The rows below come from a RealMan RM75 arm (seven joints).
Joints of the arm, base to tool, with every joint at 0 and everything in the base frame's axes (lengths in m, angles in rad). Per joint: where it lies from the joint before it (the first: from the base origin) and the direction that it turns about. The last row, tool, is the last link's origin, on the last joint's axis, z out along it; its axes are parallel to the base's.
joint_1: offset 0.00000 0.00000 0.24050 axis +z
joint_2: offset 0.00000 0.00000 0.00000 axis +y
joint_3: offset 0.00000 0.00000 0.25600 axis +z
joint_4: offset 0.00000 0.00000 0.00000 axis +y
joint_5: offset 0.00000 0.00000 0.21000 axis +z
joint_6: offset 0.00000 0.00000 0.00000 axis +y
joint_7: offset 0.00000 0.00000 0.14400 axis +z
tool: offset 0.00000 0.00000 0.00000
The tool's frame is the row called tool.
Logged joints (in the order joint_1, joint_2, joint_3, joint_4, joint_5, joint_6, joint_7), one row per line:
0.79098, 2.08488, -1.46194, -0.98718, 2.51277, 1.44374, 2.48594
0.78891, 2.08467, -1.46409, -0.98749, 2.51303, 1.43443, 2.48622
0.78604, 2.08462, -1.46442, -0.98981, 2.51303, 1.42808, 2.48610
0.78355, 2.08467, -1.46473, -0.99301, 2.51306, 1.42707, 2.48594
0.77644, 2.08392, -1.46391, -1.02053, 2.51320, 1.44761, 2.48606
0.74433, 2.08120, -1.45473, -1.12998, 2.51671, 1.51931, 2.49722
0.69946, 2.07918, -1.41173, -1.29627, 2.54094, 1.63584, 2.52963
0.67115, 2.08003, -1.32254, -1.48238, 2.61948, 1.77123, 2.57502
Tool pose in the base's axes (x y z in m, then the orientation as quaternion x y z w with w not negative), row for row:
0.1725, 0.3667, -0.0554, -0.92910, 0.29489, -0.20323, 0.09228
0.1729, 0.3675, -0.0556, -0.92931, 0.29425, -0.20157, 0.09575
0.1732, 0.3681, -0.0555, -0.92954, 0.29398, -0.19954, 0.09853
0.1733, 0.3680, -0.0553, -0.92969, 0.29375, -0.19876, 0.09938
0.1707, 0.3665, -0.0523, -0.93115, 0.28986, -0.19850, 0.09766
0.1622, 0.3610, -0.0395, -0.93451, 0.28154, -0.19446, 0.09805
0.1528, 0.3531, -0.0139, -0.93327, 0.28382, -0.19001, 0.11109
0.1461, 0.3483, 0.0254, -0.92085, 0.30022, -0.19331, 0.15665
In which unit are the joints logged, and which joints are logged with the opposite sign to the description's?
The joints are logged in radians. Opposite sign: joint_5, joint_6.
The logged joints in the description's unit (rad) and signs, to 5 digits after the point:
0.79098, 2.08488, -1.46194, -0.98718, -2.51277, -1.44374, 2.48594
0.78891, 2.08467, -1.46409, -0.98749, -2.51303, -1.43443, 2.48622
0.78604, 2.08462, -1.46442, -0.98981, -2.51303, -1.42808, 2.48610
0.78355, 2.08467, -1.46473, -0.99301, -2.51306, -1.42707, 2.48594
0.77644, 2.08392, -1.46391, -1.02053, -2.51320, -1.44761, 2.48606
0.74433, 2.08120, -1.45473, -1.12998, -2.51671, -1.51931, 2.49722
0.69946, 2.07918, -1.41173, -1.29627, -2.54094, -1.63584, 2.52963
0.67115, 2.08003, -1.32254, -1.48238, -2.61948, -1.77123, 2.57502

